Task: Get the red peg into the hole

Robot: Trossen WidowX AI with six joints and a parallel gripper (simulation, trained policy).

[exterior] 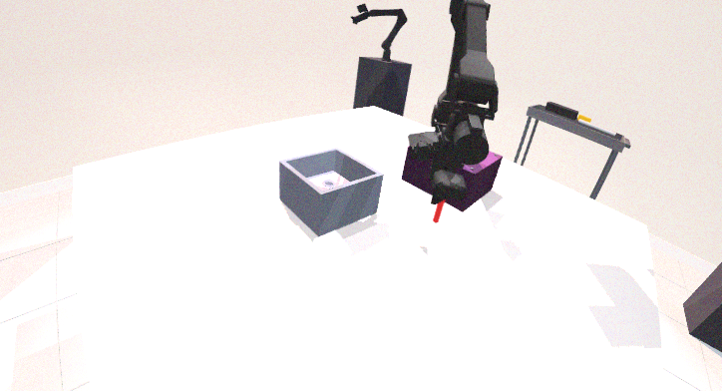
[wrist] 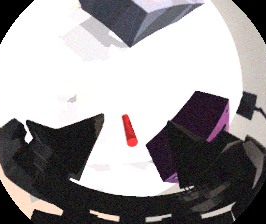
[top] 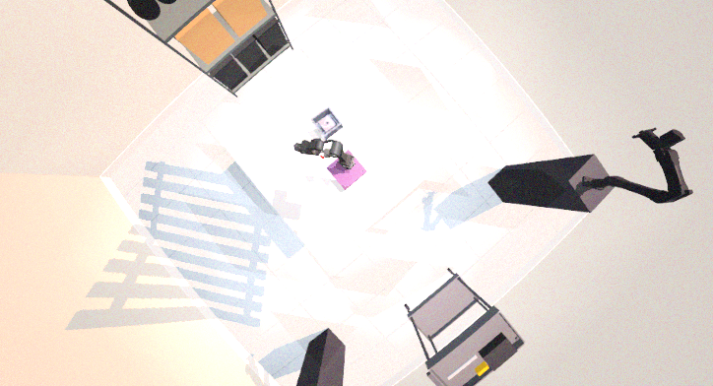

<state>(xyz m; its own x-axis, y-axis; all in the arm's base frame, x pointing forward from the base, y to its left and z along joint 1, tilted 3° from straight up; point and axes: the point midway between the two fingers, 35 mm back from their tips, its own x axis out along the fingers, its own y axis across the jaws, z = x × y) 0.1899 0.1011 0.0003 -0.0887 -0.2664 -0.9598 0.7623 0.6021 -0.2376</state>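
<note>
The red peg is 1 cm behind my gripper tip, 2 cm to the left of it and 3 cm below it. Also, from my gripper tip: grey box: 15 cm ahead, 17 cm to the right, 5 cm below.
</note>
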